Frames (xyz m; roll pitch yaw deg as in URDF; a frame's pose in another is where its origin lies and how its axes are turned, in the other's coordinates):
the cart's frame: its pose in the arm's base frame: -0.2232 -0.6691 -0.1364 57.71 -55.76 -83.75
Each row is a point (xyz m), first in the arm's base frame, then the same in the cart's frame.
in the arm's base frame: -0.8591 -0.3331 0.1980
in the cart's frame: 0.0496 0.1227 0.7820
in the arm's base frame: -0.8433 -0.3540 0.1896
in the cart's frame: 0.0553 0.1102 0.7582
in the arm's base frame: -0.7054 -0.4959 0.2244
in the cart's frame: 0.1719 0.0826 0.5969
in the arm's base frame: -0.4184 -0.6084 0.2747
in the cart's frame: 0.2939 0.1524 0.3180
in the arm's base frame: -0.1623 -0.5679 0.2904
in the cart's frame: 0.3000 0.3069 0.1093
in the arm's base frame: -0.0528 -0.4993 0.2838
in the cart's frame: 0.2628 0.4052 0.0338
